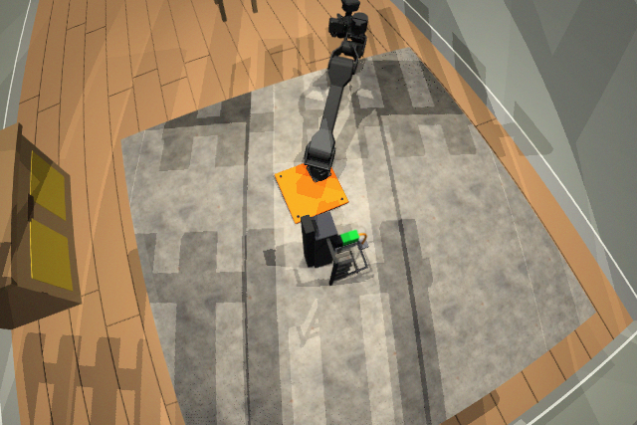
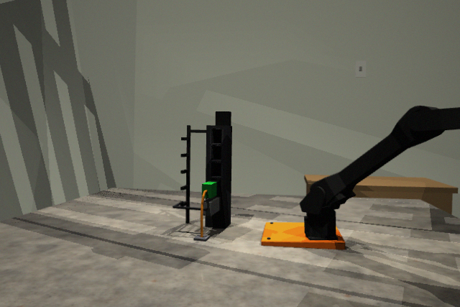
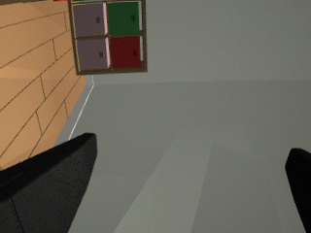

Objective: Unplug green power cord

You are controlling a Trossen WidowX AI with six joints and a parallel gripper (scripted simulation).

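The green plug lies 82 cm ahead of my gripper tip, 46 cm to the right of it and 8 cm below it.
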